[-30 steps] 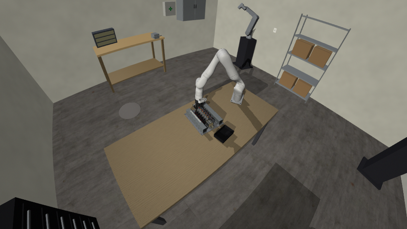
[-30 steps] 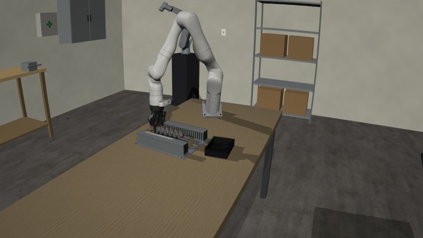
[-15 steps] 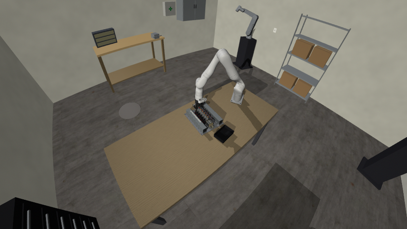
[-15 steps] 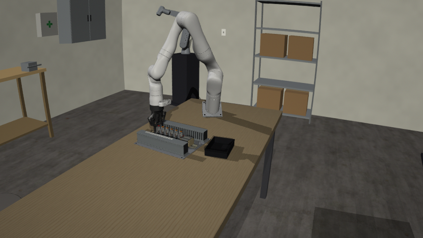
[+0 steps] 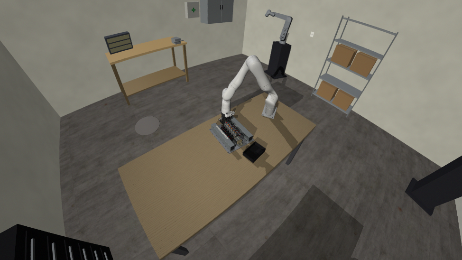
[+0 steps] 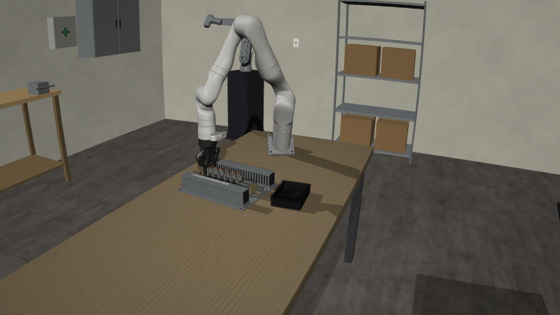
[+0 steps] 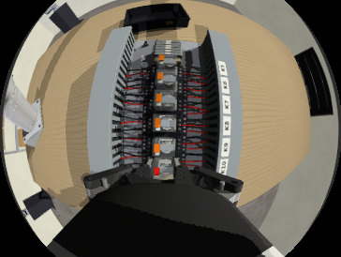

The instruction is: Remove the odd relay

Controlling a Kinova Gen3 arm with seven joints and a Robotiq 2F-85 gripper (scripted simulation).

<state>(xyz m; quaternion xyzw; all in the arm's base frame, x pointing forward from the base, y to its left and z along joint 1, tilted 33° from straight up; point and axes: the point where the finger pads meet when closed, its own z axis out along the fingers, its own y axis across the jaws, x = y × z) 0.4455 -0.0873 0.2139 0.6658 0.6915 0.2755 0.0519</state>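
Now: the relay 1 cm below my hand. From my hand the other things lie so: black parts tray: 35 cm to the left, 8 cm behind, 4 cm below.
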